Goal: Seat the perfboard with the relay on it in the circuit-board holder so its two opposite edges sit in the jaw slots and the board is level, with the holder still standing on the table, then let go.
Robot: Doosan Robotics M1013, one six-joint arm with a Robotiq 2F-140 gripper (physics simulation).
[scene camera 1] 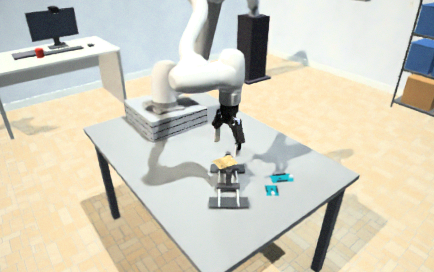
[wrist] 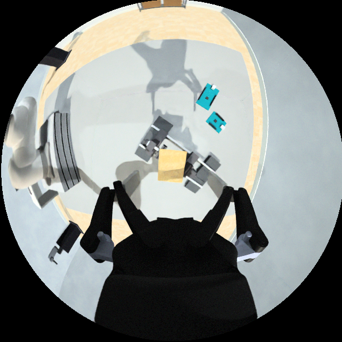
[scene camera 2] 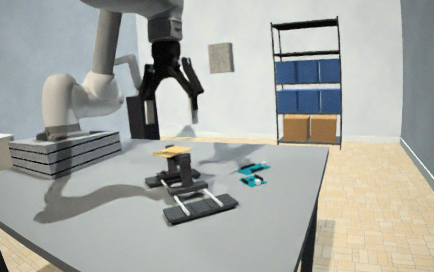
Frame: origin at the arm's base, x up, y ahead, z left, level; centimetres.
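Seen in the pictures: gripper, fingertip midpoint: [scene camera 1: 226, 148] [scene camera 2: 170, 123]; arm's base, link origin: [scene camera 1: 165, 107] [scene camera 2: 63, 137].
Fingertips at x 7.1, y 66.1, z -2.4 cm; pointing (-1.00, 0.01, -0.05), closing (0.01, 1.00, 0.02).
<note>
Pixels of each thing's middle, then the offset from my fingertips to it. Level surfaces: height alone.
- yellow perfboard, body centre: [scene camera 2: 172, 154] [scene camera 1: 225, 163] dy -0.5, dx -8.3, dz -0.3 cm
- dark holder, body centre: [scene camera 2: 182, 174] [scene camera 1: 228, 176] dy +2.5, dx -13.3, dz -0.6 cm
- grey table, surface height: dx -19.2 cm
The yellow perfboard [scene camera 1: 225, 162] [scene camera 2: 171, 151] [wrist: 171, 165] lies roughly flat high on the dark holder [scene camera 1: 228, 202] [scene camera 2: 200, 209] [wrist: 159, 131], over its rear jaw post and overhanging it in the scene 2 view. No relay can be made out on its visible face. Whether any edge sits in a jaw slot cannot be told. The holder stands upright on the table, its feet joined by light rods. My gripper [scene camera 1: 227, 142] [scene camera 2: 172, 116] [wrist: 173, 176] is open and empty, above the perfboard and apart from it.
Two small teal boards [scene camera 1: 282, 177] [scene camera 1: 271, 190] [scene camera 2: 254, 168] [scene camera 2: 253, 181] [wrist: 207, 96] [wrist: 216, 122] lie on the grey table [scene camera 1: 165, 175] [scene camera 2: 125, 225] beside the holder. The arm's layered base block [scene camera 1: 167, 125] [scene camera 2: 65, 152] [wrist: 65, 150] stands at the table's rear.
</note>
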